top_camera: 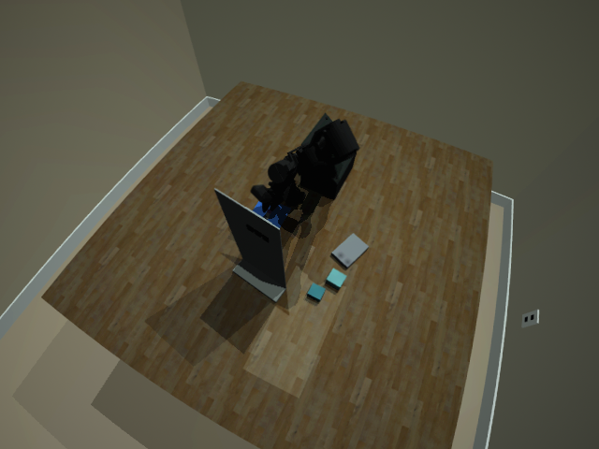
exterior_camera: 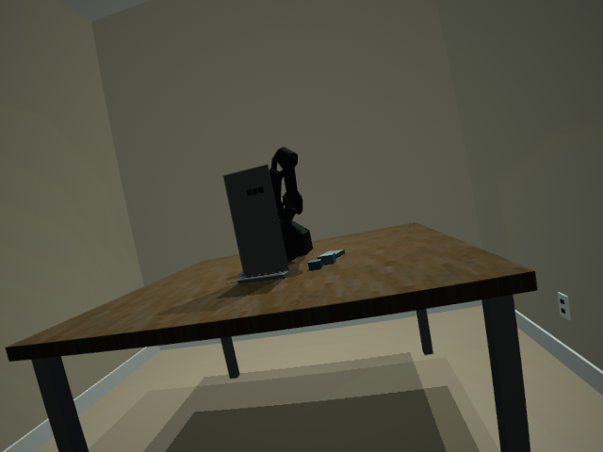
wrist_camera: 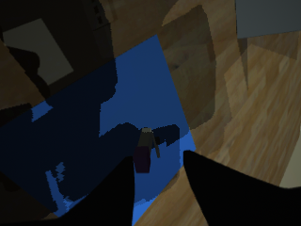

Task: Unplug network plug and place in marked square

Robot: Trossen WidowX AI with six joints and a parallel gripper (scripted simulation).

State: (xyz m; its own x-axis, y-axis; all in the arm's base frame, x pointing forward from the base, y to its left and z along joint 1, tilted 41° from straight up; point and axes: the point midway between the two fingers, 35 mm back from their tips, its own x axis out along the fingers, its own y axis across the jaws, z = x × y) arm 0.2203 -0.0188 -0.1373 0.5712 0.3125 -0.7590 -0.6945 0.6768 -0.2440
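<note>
My gripper tip is 1 cm short of the network plug and 1 cm above it. The rest, counted from my gripper tip: upright panel: 21 cm ahead, 9 cm to the left, 14 cm above; then blue marked square: 3 cm below; then flat grey tile: 2 cm ahead, 31 cm to the left, 2 cm below.
</note>
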